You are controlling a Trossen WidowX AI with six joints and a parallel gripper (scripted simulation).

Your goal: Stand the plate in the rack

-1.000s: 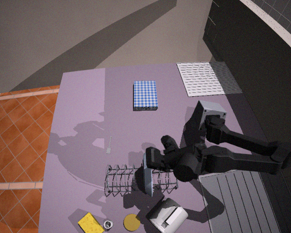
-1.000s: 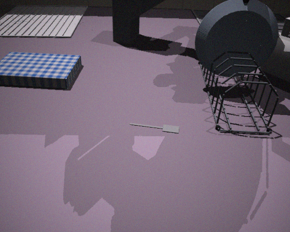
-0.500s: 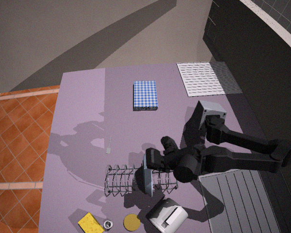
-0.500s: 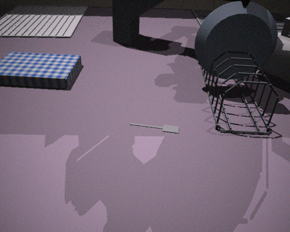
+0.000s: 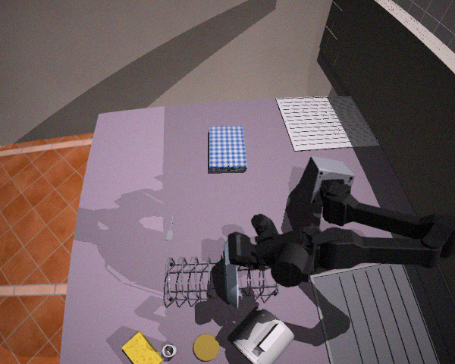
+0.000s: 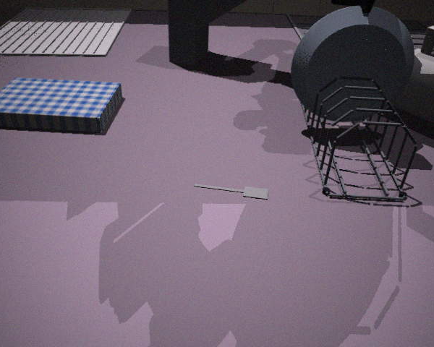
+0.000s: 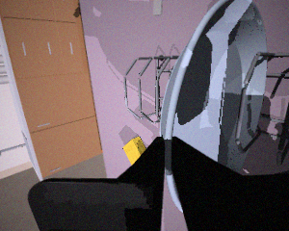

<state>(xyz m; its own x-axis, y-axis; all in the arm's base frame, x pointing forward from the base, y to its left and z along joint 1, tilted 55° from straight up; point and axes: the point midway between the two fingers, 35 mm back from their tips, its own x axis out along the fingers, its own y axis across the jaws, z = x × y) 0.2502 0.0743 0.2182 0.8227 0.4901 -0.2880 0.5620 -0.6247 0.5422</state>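
Right now my hand is 3 cm short of the pale blue plate and 11 cm above it. Round my hand: small cup: 18 cm ahead, 22 cm to the left, 21 cm below; then yellow disc: 8 cm ahead, 21 cm to the left, 22 cm below; then white toaster: 7 cm behind, 19 cm to the left, 16 cm below.
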